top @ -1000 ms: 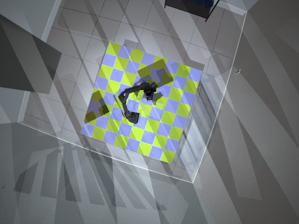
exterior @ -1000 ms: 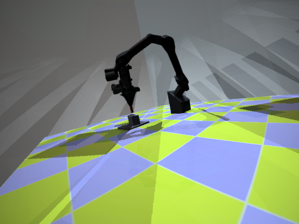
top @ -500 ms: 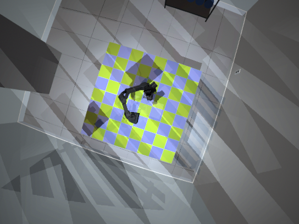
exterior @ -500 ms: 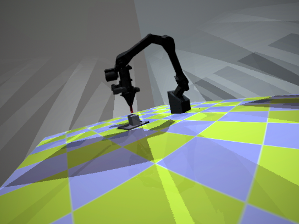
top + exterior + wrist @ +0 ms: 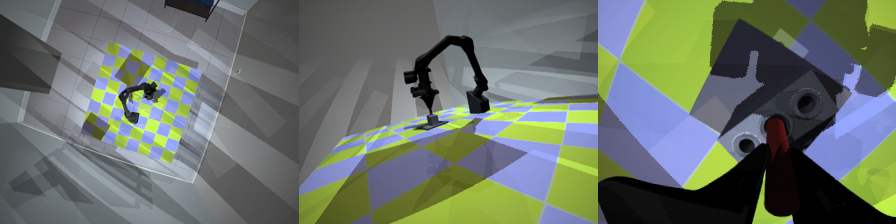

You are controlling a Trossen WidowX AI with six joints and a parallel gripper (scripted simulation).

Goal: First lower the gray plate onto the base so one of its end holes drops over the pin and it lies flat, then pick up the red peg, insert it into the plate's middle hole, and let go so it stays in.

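Right now my gripper tip is right at the red peg. Round my gripper tip: gray plate (50 mm below); then dark base (90 mm below, 20 mm to the left, 10 mm ahead).
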